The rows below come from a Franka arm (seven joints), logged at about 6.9 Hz.
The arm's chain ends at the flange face. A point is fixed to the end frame.
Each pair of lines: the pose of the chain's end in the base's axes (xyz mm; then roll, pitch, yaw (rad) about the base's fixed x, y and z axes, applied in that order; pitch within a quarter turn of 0, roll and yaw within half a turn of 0), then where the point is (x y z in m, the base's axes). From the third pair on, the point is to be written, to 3 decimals.
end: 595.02 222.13 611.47 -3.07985 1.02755 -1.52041
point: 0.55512 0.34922 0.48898
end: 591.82 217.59 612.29 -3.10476 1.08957 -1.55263
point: 0.55160 0.35238 0.49844
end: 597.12 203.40 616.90 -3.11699 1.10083 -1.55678
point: 0.555 0.339 0.505
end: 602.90 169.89 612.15 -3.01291 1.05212 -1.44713
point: 0.565 0.300 0.492
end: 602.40 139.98 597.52 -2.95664 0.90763 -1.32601
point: 0.563 0.249 0.459
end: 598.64 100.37 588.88 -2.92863 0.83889 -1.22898
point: 0.557 0.198 0.442
